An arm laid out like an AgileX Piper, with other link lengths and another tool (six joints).
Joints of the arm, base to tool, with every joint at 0 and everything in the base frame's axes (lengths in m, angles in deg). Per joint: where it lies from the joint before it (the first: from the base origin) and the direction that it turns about. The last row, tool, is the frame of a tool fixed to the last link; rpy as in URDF.
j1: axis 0 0 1 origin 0 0 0.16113
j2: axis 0 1 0 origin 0 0 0
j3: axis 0 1 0 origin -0.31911 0 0.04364
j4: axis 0.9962 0 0.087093 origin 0.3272 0 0.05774
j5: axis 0 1 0 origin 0 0 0
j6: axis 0.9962 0 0.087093 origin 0.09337 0 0.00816
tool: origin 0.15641 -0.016 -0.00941 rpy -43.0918 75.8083 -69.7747
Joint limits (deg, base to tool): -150..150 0..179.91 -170..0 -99.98..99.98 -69.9..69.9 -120..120
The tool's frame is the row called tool.
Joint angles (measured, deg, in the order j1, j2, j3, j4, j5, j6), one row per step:
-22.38, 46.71, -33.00, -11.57, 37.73, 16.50
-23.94, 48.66, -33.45, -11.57, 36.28, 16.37
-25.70, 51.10, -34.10, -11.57, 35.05, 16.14
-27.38, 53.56, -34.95, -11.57, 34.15, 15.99
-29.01, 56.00, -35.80, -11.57, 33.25, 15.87
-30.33, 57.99, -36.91, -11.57, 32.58, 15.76
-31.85, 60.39, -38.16, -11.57, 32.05, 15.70
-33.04, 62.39, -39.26, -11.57, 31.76, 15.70
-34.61, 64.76, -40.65, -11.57, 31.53, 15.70
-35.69, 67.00, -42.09, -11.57, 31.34, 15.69
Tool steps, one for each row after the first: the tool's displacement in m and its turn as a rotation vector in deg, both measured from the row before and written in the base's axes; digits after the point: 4 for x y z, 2 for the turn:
0.0037, -0.0096, -0.0027, 0.00, 0.10, -1.18
0.0030, -0.0111, -0.0045, 0.16, 0.60, -1.35
0.0025, -0.0111, -0.0043, 0.28, 0.69, -1.40
0.0022, -0.0111, -0.0046, 0.31, 0.65, -1.37
0.0030, -0.0101, -0.0008, 0.08, 0.22, -1.11
0.0022, -0.0116, -0.0029, 0.32, 0.55, -1.37
0.0016, -0.0094, -0.0026, 0.35, 0.51, -1.13
0.0009, -0.0123, -0.0031, 0.43, 0.62, -1.53
0.0026, -0.0102, -0.0024, 0.36, 0.50, -1.04

